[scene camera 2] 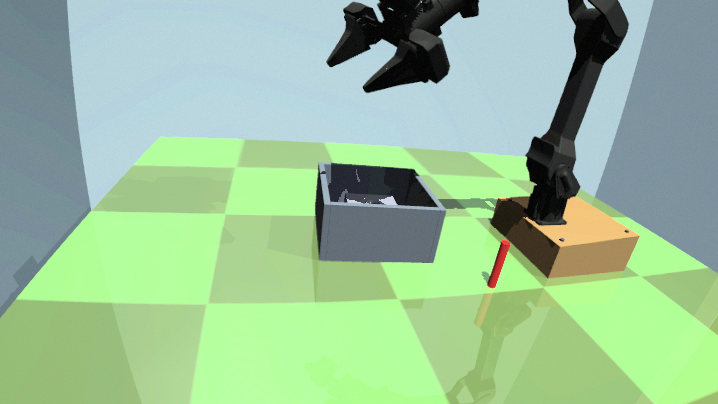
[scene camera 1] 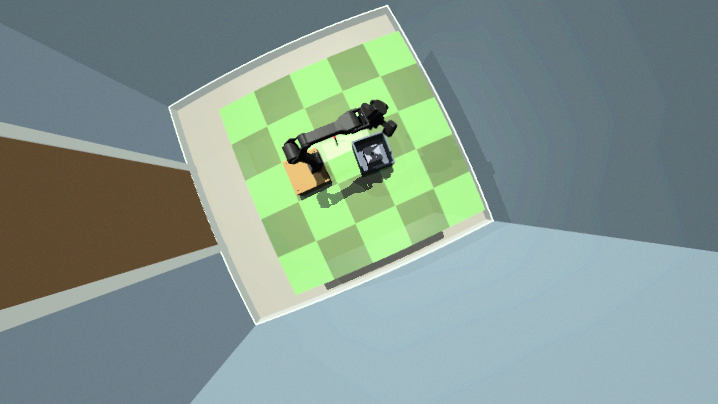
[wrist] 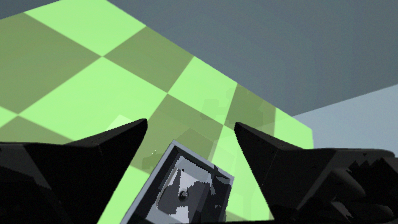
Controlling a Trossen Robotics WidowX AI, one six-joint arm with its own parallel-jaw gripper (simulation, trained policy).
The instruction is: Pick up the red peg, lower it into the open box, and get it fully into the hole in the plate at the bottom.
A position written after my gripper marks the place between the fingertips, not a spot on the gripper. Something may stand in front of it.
I see my gripper [scene camera 2: 345,76], a grey box [scene camera 2: 410,231] and a light plate [wrist: 170,198].
The grey box is seen too in scene camera 1 [scene camera 1: 379,138]. My gripper shows as well in the wrist view [wrist: 192,124].
